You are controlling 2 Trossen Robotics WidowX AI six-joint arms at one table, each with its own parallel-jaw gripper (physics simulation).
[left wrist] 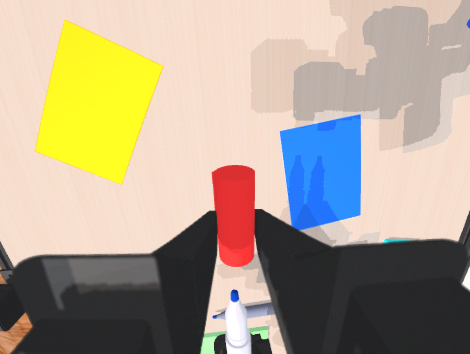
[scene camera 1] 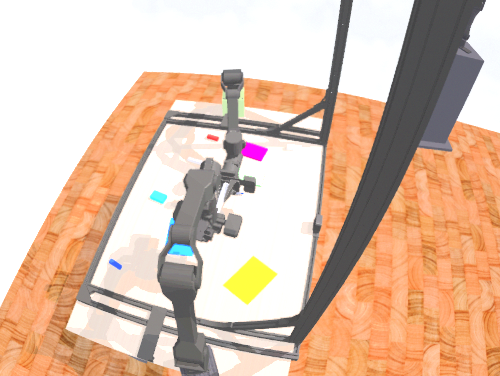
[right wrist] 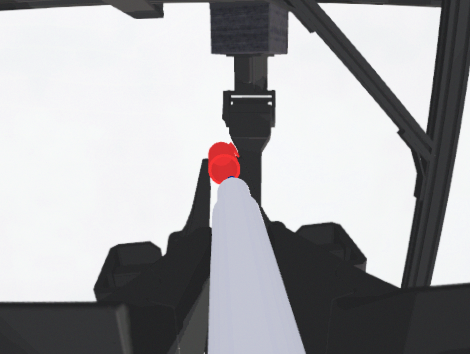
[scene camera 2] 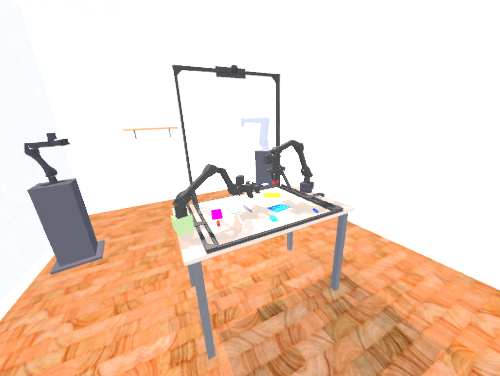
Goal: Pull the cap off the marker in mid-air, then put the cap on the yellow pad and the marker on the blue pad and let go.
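Frame: origin at the left arm's base, x right, y back, z down, level; metres.
Where they show: left gripper, fingertip midpoint: [left wrist: 235, 218] [right wrist: 222, 158] [scene camera 2: 275, 182]; right gripper, fingertip midpoint: [left wrist: 239, 352] [scene camera 1: 220, 201] [right wrist: 239, 239] [scene camera 2: 262, 185]; left arm's base, origin of the base link: [scene camera 1: 196, 363] [right wrist: 250, 54] [scene camera 2: 307, 182]; right arm's base, origin of the base link: [scene camera 2: 181, 215].
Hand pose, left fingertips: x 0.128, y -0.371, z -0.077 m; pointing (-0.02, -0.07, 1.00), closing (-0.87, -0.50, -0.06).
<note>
Each offset is from my left fingertips to the top centre of the thing. "spot": to the spot under its first point.
The red cap @(dx +0.000, dy +0.003, dz -0.014 m) [scene camera 2: 275, 182] [left wrist: 234, 200] [right wrist: 223, 162] is in my left gripper [left wrist: 235, 218], which is shut on it above the table. The white marker @(dx +0.059, dy -0.107, dz -0.005 m) [scene camera 1: 223, 196] [left wrist: 237, 327] [right wrist: 245, 280] is in my right gripper [right wrist: 239, 239], which is shut on its body. The marker's blue tip shows bare in the left wrist view, a short gap from the cap's open end. The yellow pad @(dx +0.097, dy +0.110, dz +0.164 m) [scene camera 1: 250, 280] [scene camera 2: 272, 195] [left wrist: 97, 100] and the blue pad @(dx -0.095, dy -0.108, dz +0.164 m) [scene camera 1: 181, 249] [scene camera 2: 279, 208] [left wrist: 340, 175] lie flat below. The left arm hides part of the blue pad in scene camera 1.
A grey pen @(dx +0.097, dy -0.261, dz +0.146 m) [scene camera 2: 247, 208] [left wrist: 257, 310] lies on the table near a green pad @(spot: dx +0.203, dy -0.287, dz +0.157 m) [left wrist: 210, 343]. A magenta pad @(dx +0.236, dy -0.452, dz +0.157 m) [scene camera 1: 256, 151] [scene camera 2: 216, 214], red block @(dx +0.108, dy -0.555, dz +0.144 m) [scene camera 1: 212, 137], cyan block @(dx -0.156, dy -0.297, dz +0.150 m) [scene camera 1: 158, 197] and dark blue block @(dx -0.353, dy -0.038, dz +0.144 m) [scene camera 1: 115, 264] also lie there. Dark rails border the table.
</note>
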